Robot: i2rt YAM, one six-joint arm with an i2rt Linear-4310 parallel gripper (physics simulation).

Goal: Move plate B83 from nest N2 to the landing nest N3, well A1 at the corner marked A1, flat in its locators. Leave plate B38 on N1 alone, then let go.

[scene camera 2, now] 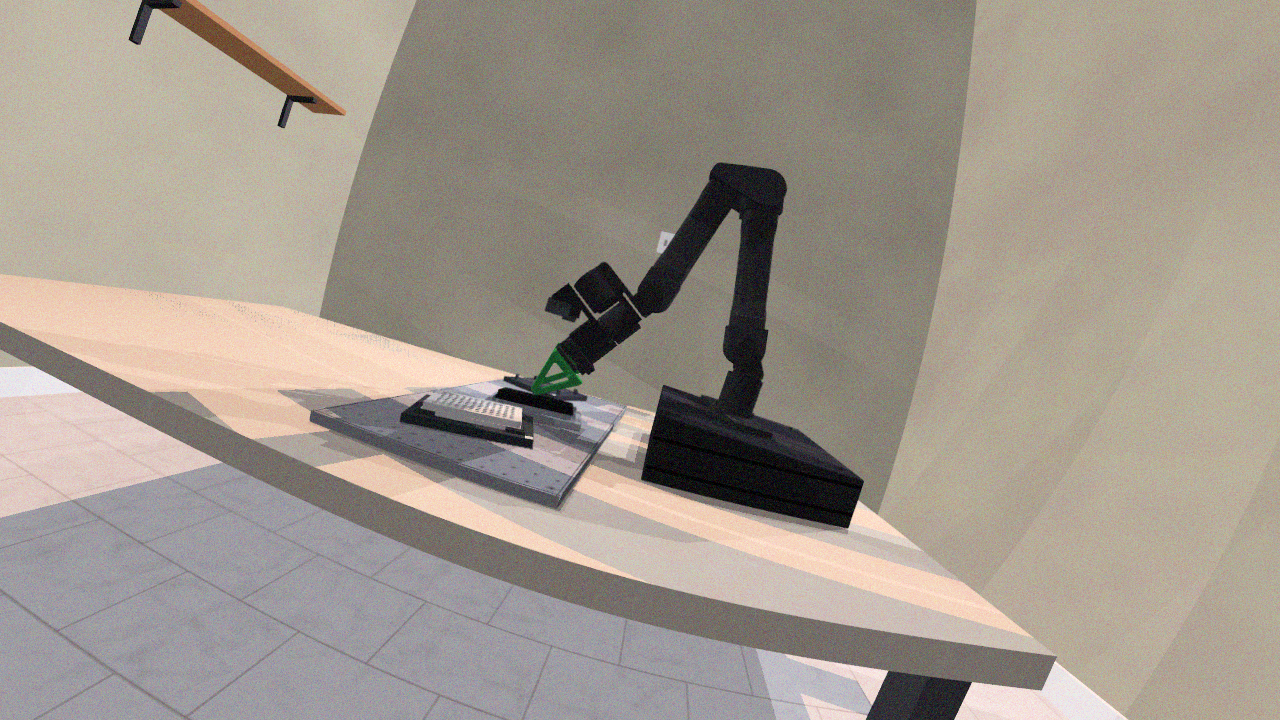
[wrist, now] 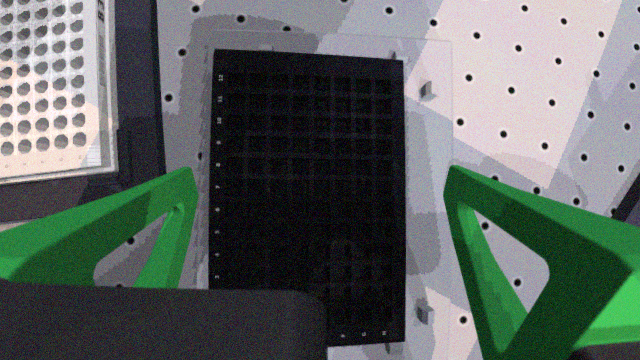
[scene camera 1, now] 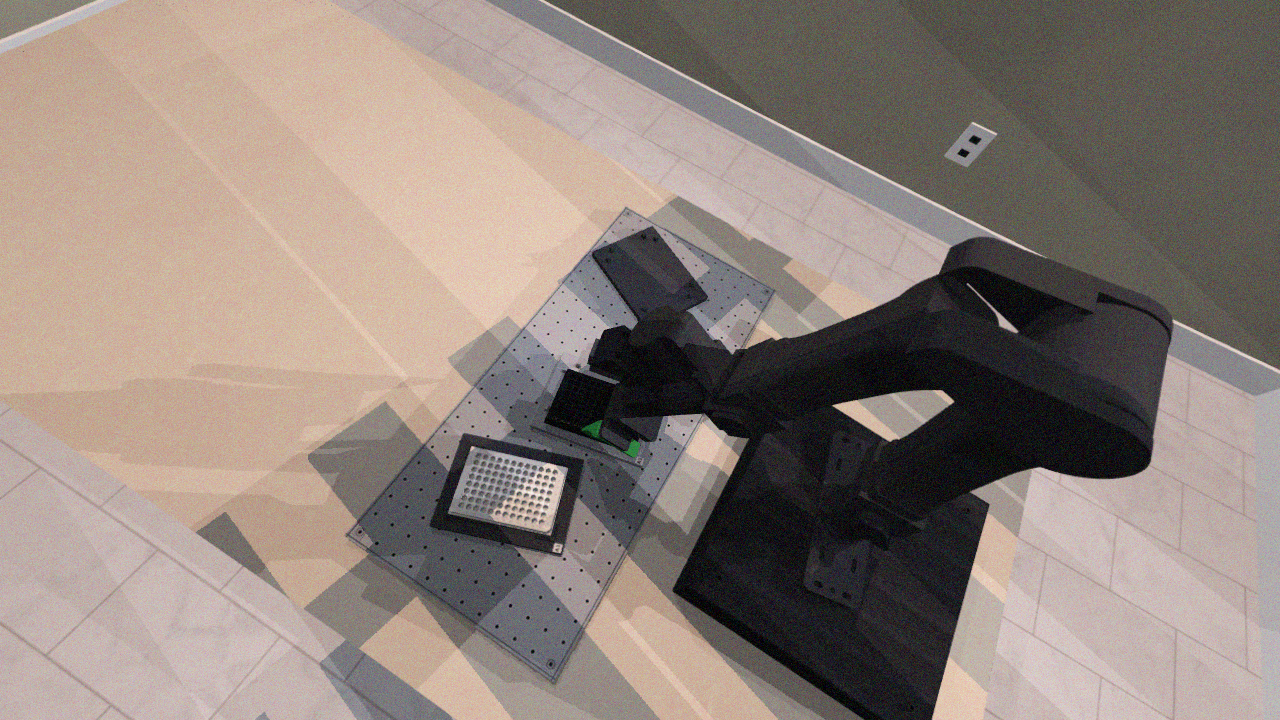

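Black plate B83 (scene camera 1: 577, 398) (scene camera 2: 547, 404) (wrist: 307, 200) lies flat on clear nest N2 (scene camera 1: 581, 445) (wrist: 431, 200). In the wrist view its 12 end is at the top, and the gripper body hides its lower left corner. My gripper (scene camera 1: 606, 404) (wrist: 320, 180) is open, its green fingers spread beyond the plate's two long sides; their height beside it is unclear. White plate B38 (scene camera 1: 510, 488) (scene camera 2: 474, 410) (wrist: 42, 90) sits in dark nest N1 (scene camera 1: 570, 501) (wrist: 140, 125). Dark nest N3 (scene camera 1: 648, 268) holds no plate and is turned relative to N2.
The nests stand on a perforated breadboard (scene camera 1: 501, 573) (scene camera 2: 447, 452) (wrist: 520, 100). N1 is close beside the left finger in the wrist view. The black arm base (scene camera 1: 760, 582) (scene camera 2: 742, 461) stands beside the breadboard on the table (scene camera 1: 268, 223) (scene camera 2: 716, 537).
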